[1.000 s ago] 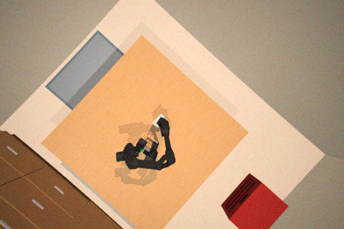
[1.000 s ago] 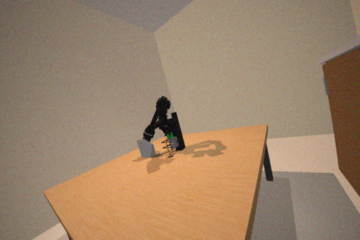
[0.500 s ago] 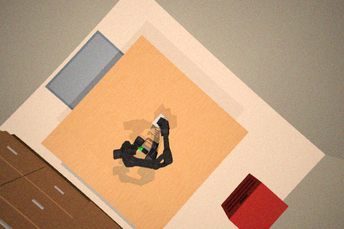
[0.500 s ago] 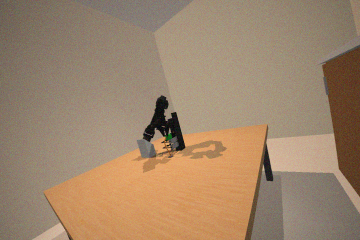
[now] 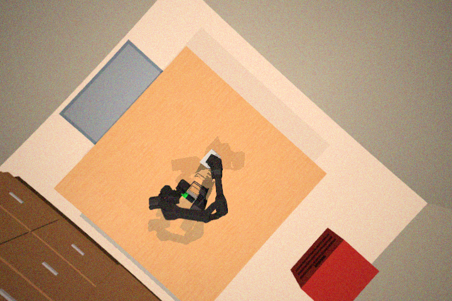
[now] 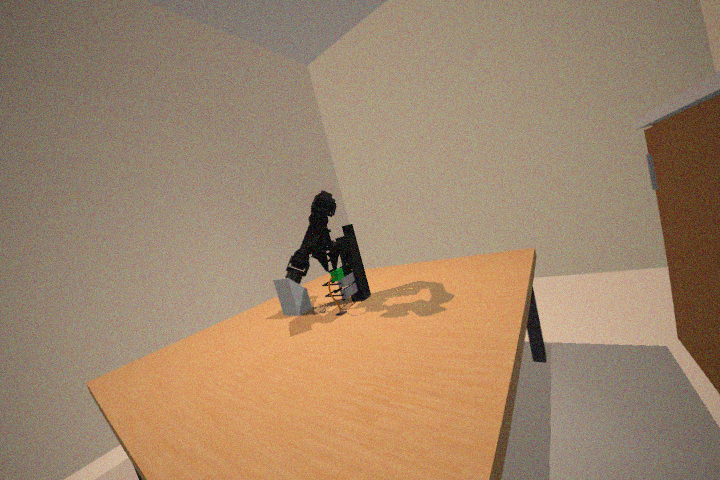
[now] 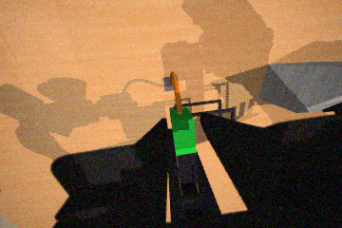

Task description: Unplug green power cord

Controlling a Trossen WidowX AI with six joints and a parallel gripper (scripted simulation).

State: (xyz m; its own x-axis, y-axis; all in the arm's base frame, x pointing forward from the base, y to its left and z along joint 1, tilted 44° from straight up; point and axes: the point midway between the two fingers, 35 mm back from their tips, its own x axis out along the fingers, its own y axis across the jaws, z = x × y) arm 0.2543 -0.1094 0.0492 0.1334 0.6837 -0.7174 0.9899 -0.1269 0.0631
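Right now my gripper tip is 50 mm to the right of the green plug and 10 mm above it.
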